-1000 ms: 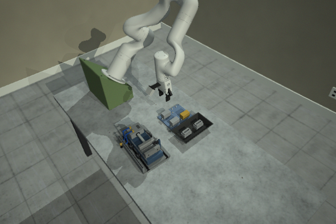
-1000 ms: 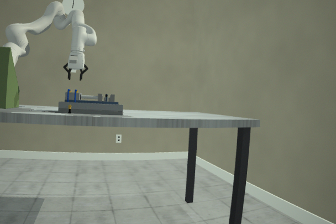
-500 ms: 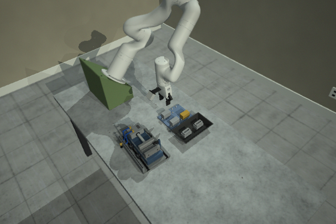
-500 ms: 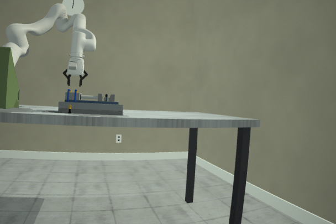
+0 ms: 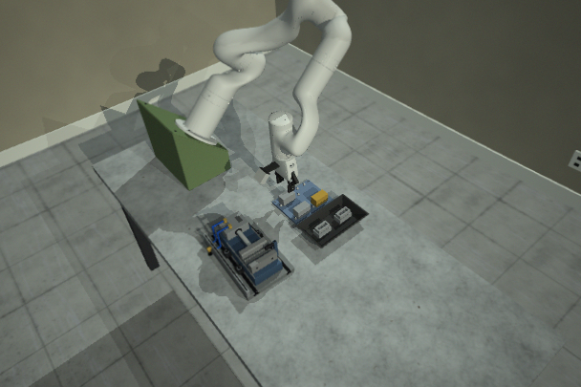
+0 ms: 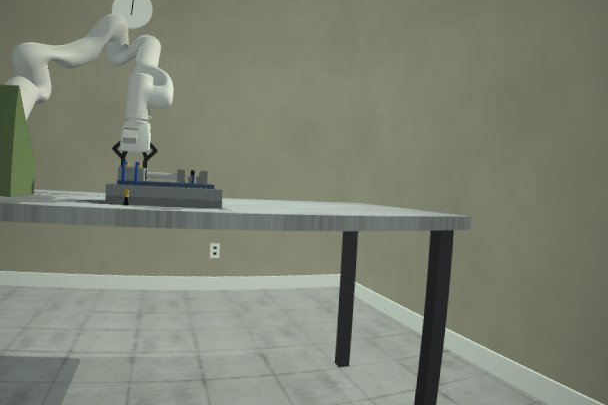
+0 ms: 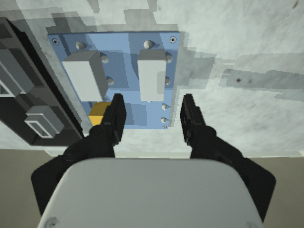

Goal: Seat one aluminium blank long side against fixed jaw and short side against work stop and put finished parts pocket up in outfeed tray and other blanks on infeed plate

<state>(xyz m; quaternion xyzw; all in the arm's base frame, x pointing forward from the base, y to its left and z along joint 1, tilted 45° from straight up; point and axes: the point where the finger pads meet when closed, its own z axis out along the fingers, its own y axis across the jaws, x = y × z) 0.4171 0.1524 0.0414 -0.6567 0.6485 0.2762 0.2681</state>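
Now: the aluminium blank 8 cm below my hand. Round my hand: cylinder rod (26 cm to the right, 10 cm ahead, 2 cm below); vise (26 cm to the right, 12 cm ahead, 6 cm below); brass blank (9 cm to the left, 9 cm ahead, 8 cm below).
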